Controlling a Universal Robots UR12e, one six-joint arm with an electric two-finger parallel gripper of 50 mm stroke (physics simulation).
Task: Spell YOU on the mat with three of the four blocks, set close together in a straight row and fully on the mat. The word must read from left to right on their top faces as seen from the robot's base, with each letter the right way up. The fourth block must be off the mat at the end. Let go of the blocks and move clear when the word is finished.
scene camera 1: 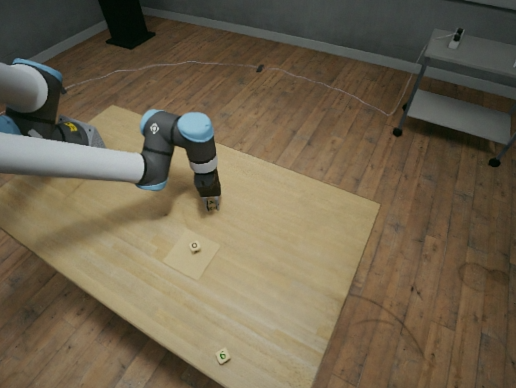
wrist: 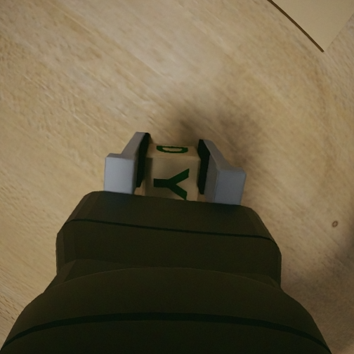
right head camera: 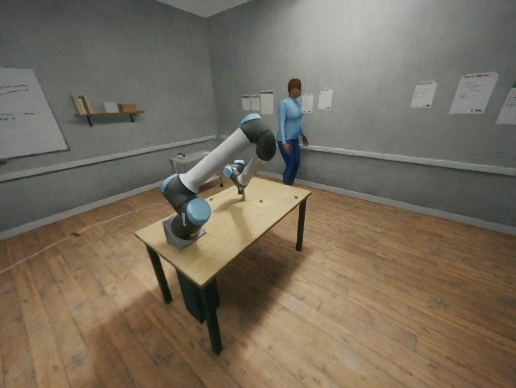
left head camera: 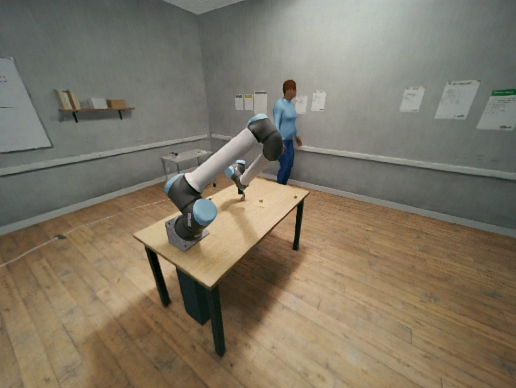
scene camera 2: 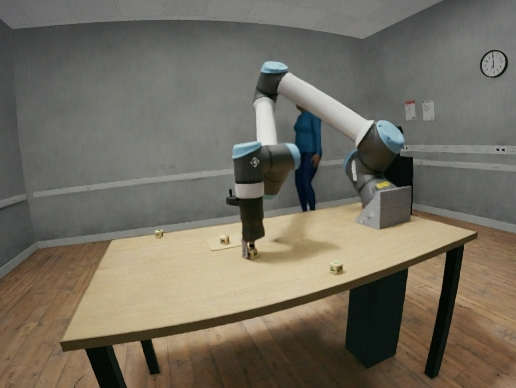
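Note:
My gripper (scene camera 1: 212, 206) (scene camera 2: 250, 252) (wrist: 171, 153) is shut on the Y block (wrist: 172, 172), at or just above the table beside the mat. In the wrist view its upper face shows a green Y turned sideways, with another letter on the side face. The O block (scene camera 1: 195, 246) (scene camera 2: 224, 240) sits on the pale square mat (scene camera 1: 199, 270) (scene camera 2: 215, 246) (wrist: 330, 20), O facing up. A block with a green character like 6 or G (scene camera 1: 222, 356) (scene camera 2: 158, 233) lies off the mat near the table edge. Another block (scene camera 2: 336, 267) (right head camera: 211, 199) lies off the mat; its top letter is unclear.
The wooden table (scene camera 1: 300, 225) (scene camera 2: 150, 295) carries the robot's base (scene camera 2: 390, 210). The robot's forearm (scene camera 1: 70, 157) spans the table in scene camera 1. A person in blue (left head camera: 286, 120) (right head camera: 290, 120) (scene camera 2: 308, 135) stands beyond the table. A grey trolley (scene camera 1: 460, 117) stands on the floor away from it.

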